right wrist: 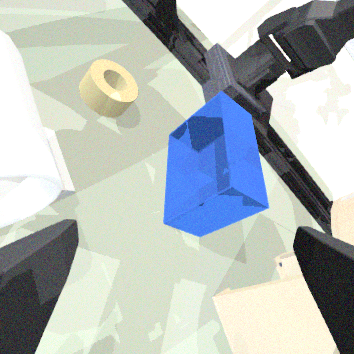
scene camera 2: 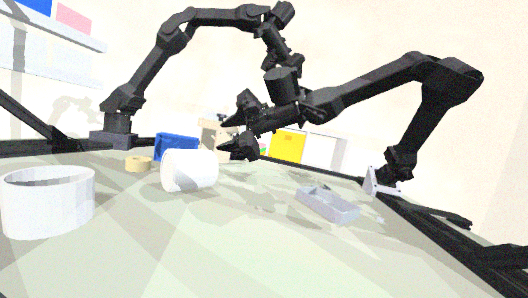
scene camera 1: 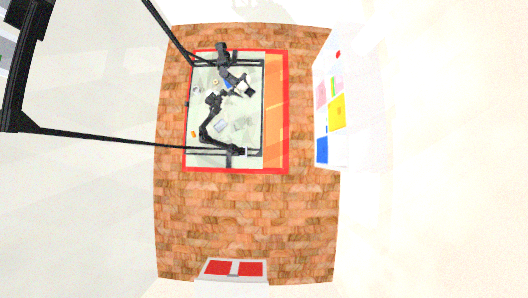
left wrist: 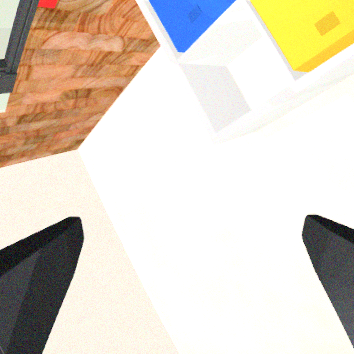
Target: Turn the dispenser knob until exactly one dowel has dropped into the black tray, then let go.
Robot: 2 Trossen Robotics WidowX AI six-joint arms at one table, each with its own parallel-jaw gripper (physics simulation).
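Frame: origin at the left arm's base, x up, y left, z back, level; millimetres.
Where they show: left gripper, fingertip midpoint: (scene camera 1: 246, 93) (left wrist: 193, 226); right gripper, fingertip midpoint: (right wrist: 188, 234) (scene camera 2: 218, 136) (scene camera 1: 220, 91); left arm's base at its link origin: (right wrist: 242, 77) (scene camera 2: 116, 132); right arm's base at its link origin: (scene camera 2: 384, 178) (scene camera 1: 243, 151).
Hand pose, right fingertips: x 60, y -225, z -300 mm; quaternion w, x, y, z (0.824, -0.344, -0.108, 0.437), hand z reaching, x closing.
Observation:
Things, the pixels of their centre, and the offset from my right fingertips.
- blue bin at the middle of its body: (right wrist: 210, 164) (scene camera 2: 177, 148) dz +101, dx -67, dy +107 mm
- tan ring at the middle of its body: (right wrist: 108, 88) (scene camera 2: 138, 163) dz +173, dx -94, dy +13 mm
- white cylinder at the middle of its body: (scene camera 2: 188, 170) dz +60, dx -73, dy -71 mm
- white round container at the middle of its body: (scene camera 2: 53, 197) dz +203, dx -79, dy -190 mm
- grey tray at the middle of its body: (scene camera 2: 326, 202) (scene camera 1: 220, 125) dz -232, dx -95, dy -179 mm
The beige dispenser (scene camera 2: 207, 136) (right wrist: 280, 320) stands at the back in scene camera 2, partly hidden by my right gripper. Its pale top shows at the lower right of the right wrist view. The knob cannot be made out clearly. The black tray and any dowel cannot be made out in the frames. My right gripper (scene camera 2: 220, 135) (right wrist: 188, 234) is open and empty, above the table in front of the dispenser in scene camera 2. My left gripper (scene camera 2: 284, 65) (left wrist: 193, 226) is open and empty, high up behind the right arm's wrist, with shelf and floor beyond its fingers.
A blue bin (scene camera 2: 175, 145) (right wrist: 215, 170) stands left of the dispenser. Near it are a tan ring (scene camera 2: 138, 164) (right wrist: 107, 87) and a white cylinder (scene camera 2: 192, 170) lying on its side. A white round container (scene camera 2: 50, 205) stands front left. A grey tray (scene camera 2: 327, 212) lies at the right.

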